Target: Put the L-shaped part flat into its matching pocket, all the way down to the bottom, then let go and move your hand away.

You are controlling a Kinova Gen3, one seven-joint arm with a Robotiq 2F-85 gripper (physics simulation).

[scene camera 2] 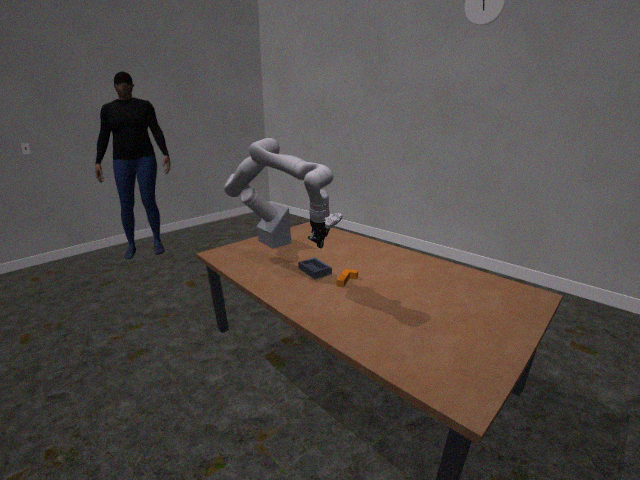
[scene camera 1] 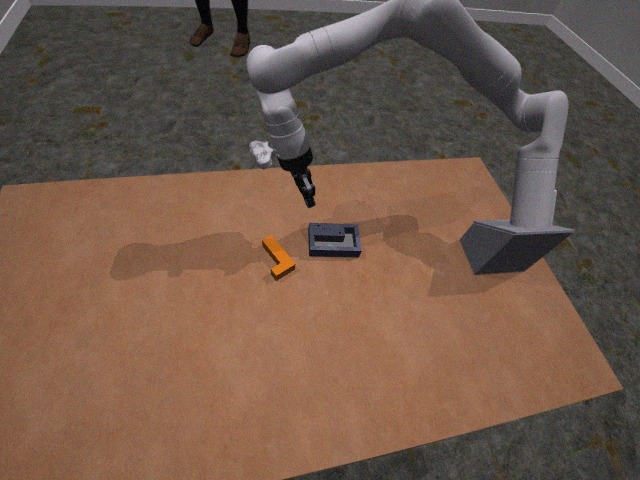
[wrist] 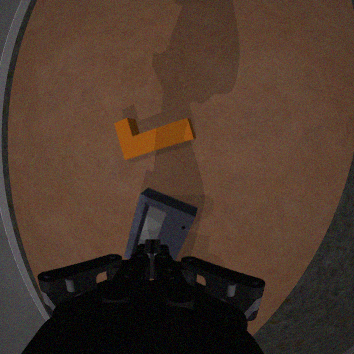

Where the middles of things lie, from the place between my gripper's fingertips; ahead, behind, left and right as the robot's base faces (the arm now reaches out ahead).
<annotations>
Right now my hand is 90 mm short of the orange L-shaped part (scene camera 1: 285, 265), 60 mm to the right of it and 130 mm above it. Round my hand: pocket block (scene camera 1: 325, 239): 70 mm behind, 30 mm to the left, 130 mm below.
</annotations>
